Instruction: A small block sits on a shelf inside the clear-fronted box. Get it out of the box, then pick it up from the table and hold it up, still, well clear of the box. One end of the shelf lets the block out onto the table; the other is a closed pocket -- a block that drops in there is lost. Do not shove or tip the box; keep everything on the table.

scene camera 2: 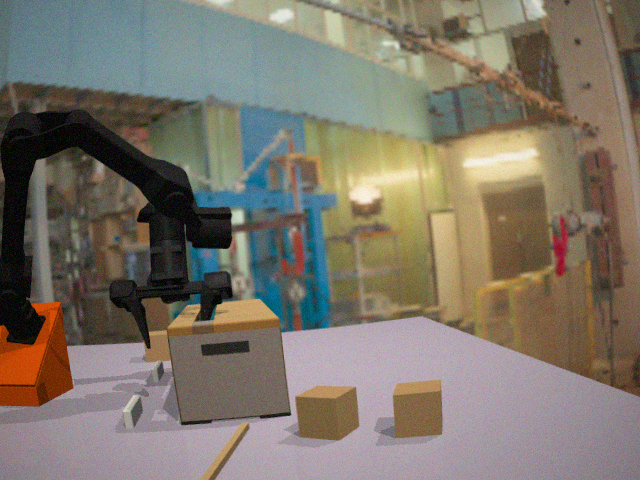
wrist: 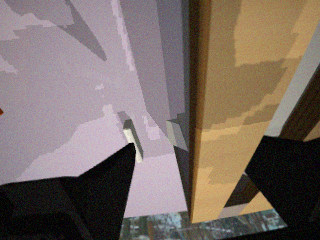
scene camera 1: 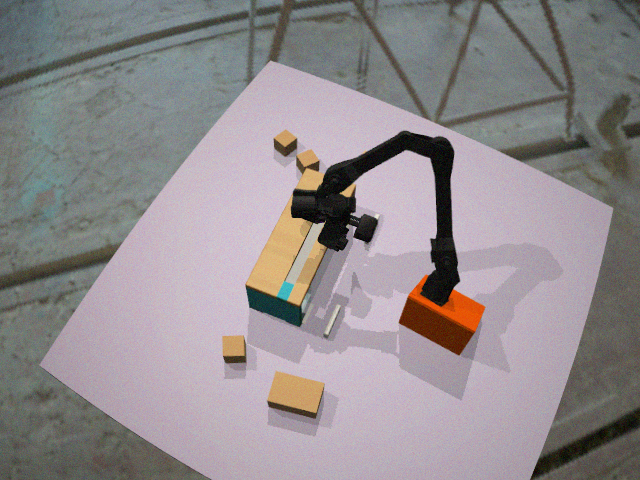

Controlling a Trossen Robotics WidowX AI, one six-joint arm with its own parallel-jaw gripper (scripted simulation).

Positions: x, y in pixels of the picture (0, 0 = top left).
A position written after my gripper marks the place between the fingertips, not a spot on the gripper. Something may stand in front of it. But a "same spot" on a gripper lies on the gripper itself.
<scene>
My gripper shows in scene camera 2, in the wrist view and in scene camera 1 (341, 226). A long box shows in scene camera 2, in the wrist view (231, 79) and in scene camera 1. The same spot on my gripper: (wrist: 99, 196) is (scene camera 2: 144, 312). The same spot on the long box: (scene camera 1: 283, 283) is (scene camera 2: 216, 305).
</scene>
